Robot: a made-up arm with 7 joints. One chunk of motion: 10 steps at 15 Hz.
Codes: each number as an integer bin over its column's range. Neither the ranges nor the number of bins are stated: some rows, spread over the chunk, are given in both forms.
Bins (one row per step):
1: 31 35 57 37 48 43
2: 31 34 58 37 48 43
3: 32 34 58 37 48 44
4: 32 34 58 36 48 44
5: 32 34 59 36 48 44
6: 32 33 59 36 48 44
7: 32 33 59 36 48 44
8: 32 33 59 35 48 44
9: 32 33 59 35 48 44
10: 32 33 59 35 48 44
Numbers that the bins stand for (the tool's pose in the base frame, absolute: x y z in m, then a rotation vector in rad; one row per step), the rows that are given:
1: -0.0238 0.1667 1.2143 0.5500 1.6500 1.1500
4: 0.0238 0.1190 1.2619 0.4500 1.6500 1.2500
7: 0.0238 0.0714 1.3095 0.4500 1.6500 1.2500
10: 0.0238 0.0714 1.3095 0.3500 1.6500 1.2500
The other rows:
2: -0.0238 0.1190 1.2619 0.5500 1.6500 1.1500
3: 0.0238 0.1190 1.2619 0.5500 1.6500 1.2500
5: 0.0238 0.1190 1.3095 0.4500 1.6500 1.2500
6: 0.0238 0.0714 1.3095 0.4500 1.6500 1.2500
8: 0.0238 0.0714 1.3095 0.3500 1.6500 1.2500
9: 0.0238 0.0714 1.3095 0.3500 1.6500 1.2500

